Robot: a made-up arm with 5 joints. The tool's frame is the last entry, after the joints. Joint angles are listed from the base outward.
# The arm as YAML. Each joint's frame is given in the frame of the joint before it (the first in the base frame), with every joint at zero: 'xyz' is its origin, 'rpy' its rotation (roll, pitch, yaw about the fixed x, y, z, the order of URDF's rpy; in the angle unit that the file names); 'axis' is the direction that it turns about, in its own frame. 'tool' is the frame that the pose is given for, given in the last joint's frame.
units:
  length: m
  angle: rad
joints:
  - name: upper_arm
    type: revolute
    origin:
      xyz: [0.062, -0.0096, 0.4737]
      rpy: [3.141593, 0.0, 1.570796]
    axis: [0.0, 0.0, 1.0]
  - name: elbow
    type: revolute
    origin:
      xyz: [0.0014, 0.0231, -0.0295]
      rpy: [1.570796, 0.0, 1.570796]
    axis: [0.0, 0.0, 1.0]
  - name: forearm
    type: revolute
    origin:
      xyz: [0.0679, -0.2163, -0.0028]
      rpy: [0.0, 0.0, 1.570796]
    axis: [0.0, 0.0, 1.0]
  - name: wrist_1
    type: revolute
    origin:
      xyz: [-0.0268, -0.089, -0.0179]
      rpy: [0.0, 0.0, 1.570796]
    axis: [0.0, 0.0, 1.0]
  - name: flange
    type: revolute
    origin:
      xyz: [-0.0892, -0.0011, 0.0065]
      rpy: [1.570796, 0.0, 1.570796]
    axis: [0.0, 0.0, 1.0]
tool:
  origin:
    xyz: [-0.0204, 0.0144, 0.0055]
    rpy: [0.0, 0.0, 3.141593]
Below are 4 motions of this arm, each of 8 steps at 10 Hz.
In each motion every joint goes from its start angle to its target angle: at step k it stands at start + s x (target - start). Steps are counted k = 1, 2, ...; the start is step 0. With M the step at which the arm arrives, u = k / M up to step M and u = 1 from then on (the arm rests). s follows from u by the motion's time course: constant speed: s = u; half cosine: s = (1 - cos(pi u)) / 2; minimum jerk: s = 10 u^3 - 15 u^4 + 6 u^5.
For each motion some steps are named. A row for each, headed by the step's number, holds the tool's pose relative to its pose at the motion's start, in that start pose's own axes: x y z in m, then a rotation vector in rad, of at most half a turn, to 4 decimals.
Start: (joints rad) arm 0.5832 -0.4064 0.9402 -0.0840 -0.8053
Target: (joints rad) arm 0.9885 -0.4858 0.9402 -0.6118 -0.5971
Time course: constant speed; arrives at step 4
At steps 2, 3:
2: -0.0389 0.0082 0.0110 -0.0651 0.3537 0.0432
3: -0.0567 0.0128 0.0210 -0.0770 0.5364 0.0848

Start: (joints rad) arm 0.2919 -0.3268 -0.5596 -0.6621 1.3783
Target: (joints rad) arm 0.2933 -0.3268 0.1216 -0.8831 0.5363
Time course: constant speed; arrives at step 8
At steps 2, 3, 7, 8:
2: 0.0011 -0.0272 0.0101 -0.1102 -0.0338 -0.2099
3: 0.0012 -0.0398 0.0166 -0.1627 -0.0595 -0.3144
7: -0.0007 -0.0821 0.0507 -0.3486 -0.2193 -0.7254
8: -0.0017 -0.0904 0.0607 -0.3872 -0.2731 -0.8254

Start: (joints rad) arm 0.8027 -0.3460 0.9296 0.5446 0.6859
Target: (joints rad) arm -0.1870 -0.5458 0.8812 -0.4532 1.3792
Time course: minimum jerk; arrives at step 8
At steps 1, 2, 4, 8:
1: -0.0021 -0.0003 0.0000 0.0074 0.0198 0.0254
2: -0.0141 -0.0024 0.0005 0.0478 0.1297 0.1613
4: -0.0674 -0.0262 0.0213 0.2410 0.6695 0.6986
8: -0.1014 -0.0734 0.0888 0.5295 1.4409 1.0666

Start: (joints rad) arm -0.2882 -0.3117 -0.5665 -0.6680 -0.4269
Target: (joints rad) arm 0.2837 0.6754 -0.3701 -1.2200 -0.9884
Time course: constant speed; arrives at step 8
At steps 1, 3, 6, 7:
1: 0.0384 0.0259 0.0080 0.0393 -0.0686 0.0012
3: 0.0999 0.0909 0.0402 0.1458 -0.1874 0.0032
6: 0.1430 0.2031 0.1242 0.3647 -0.3058 0.0051
7: 0.1433 0.2390 0.1599 0.4499 -0.3262 0.0055

